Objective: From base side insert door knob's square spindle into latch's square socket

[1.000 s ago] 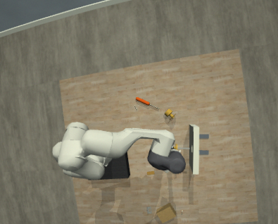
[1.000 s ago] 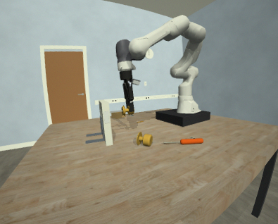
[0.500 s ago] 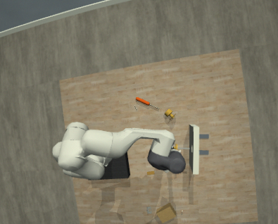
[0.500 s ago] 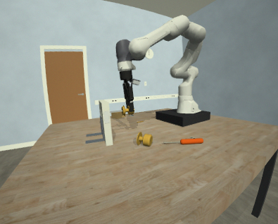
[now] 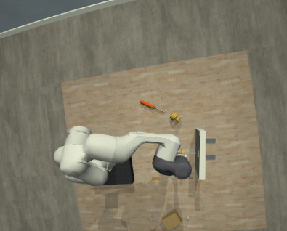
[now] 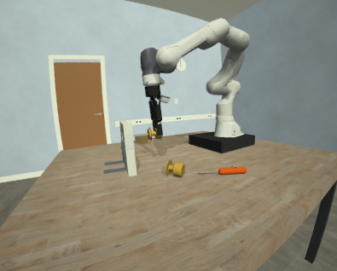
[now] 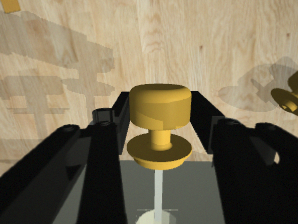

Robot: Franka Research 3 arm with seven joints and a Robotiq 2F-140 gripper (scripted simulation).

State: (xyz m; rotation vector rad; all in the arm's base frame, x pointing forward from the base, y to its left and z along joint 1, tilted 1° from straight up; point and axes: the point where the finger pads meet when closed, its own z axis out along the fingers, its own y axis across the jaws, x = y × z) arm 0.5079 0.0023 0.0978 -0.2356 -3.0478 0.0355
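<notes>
Right now my hand is 40 mm short of the brass door knob, 20 mm above it and 10 mm to the left of it. From my hand the other things lie so: brass knob (220 mm to the left, 140 mm below, 40 mm ahead); then screw (310 mm to the left, 210 mm behind, 170 mm below); then cardboard box (530 mm to the right, 140 mm below, 110 mm behind).
</notes>
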